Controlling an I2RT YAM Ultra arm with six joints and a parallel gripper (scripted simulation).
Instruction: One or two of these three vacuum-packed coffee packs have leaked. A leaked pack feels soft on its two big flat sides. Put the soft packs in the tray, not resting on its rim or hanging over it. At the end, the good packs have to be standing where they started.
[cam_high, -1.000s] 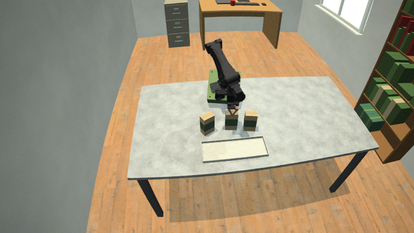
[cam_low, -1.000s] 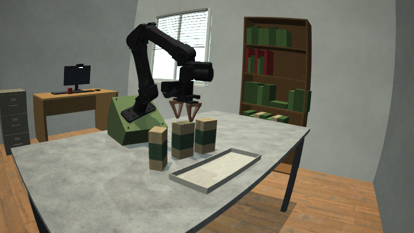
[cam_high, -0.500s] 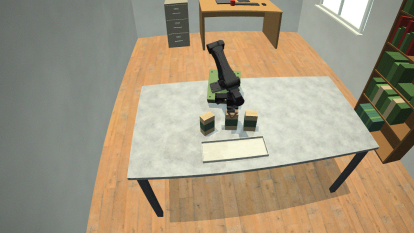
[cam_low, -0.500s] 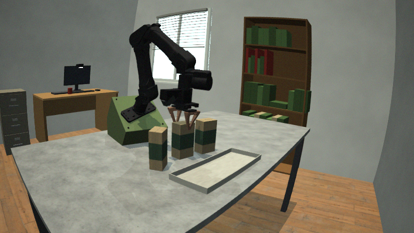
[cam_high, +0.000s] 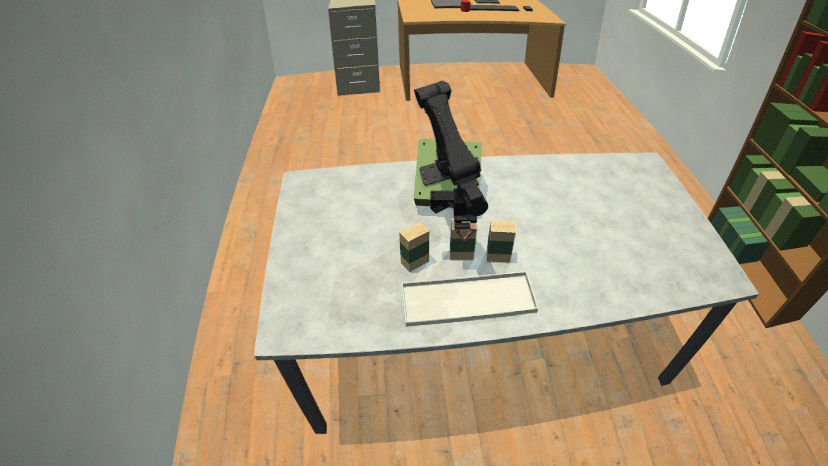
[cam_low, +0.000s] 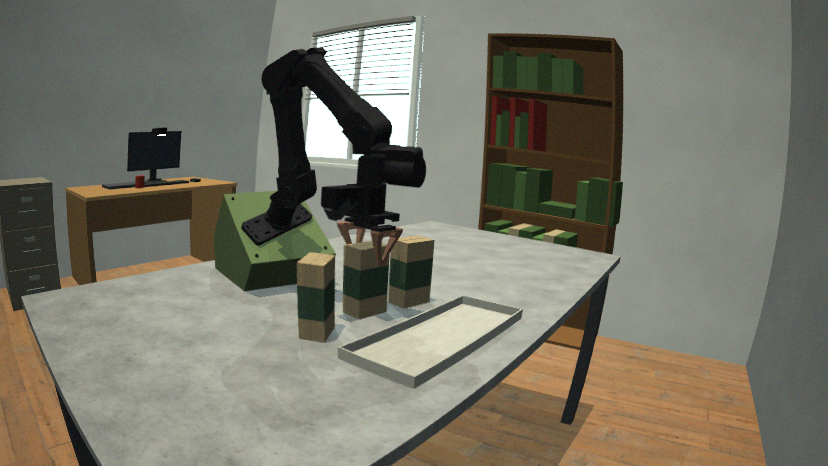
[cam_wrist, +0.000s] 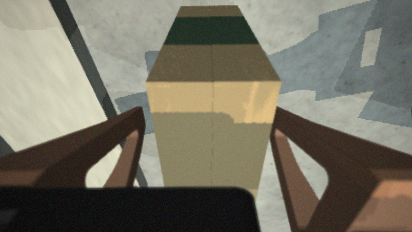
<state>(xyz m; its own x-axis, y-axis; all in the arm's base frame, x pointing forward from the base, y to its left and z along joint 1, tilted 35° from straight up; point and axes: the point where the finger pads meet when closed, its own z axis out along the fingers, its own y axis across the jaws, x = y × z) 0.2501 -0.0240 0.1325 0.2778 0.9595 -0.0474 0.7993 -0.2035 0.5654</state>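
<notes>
The shallow tray lies 180 mm ahead of my hand, 110 mm below it and 50 mm to the right of it.
</notes>
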